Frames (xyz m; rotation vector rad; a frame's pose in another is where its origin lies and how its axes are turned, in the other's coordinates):
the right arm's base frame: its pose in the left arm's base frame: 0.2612 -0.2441 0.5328 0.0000 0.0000 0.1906
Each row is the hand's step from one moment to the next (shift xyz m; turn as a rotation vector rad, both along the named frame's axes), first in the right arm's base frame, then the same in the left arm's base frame.
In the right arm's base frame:
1: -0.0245 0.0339 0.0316 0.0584 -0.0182 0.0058
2: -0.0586 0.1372 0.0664 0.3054 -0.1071 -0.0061
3: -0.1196 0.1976 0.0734 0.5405 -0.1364 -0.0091
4: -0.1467 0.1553 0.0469 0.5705 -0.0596 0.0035
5: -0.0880 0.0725 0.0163 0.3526 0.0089 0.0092
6: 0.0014 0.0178 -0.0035 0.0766 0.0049 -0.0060
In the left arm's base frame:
1: -0.0305 0.0286 0.0316 0.0608 -0.0068 0.0058
2: -0.0835 0.1236 0.0664 0.3202 -0.0473 -0.0061
3: -0.1549 0.1714 0.0734 0.5566 -0.0315 -0.0091
4: -0.1735 0.1247 0.0469 0.5715 0.0496 0.0035
5: -0.1001 0.0545 0.0163 0.3445 0.0755 0.0092
6: -0.0020 0.0177 -0.0035 0.0743 0.0193 -0.0060

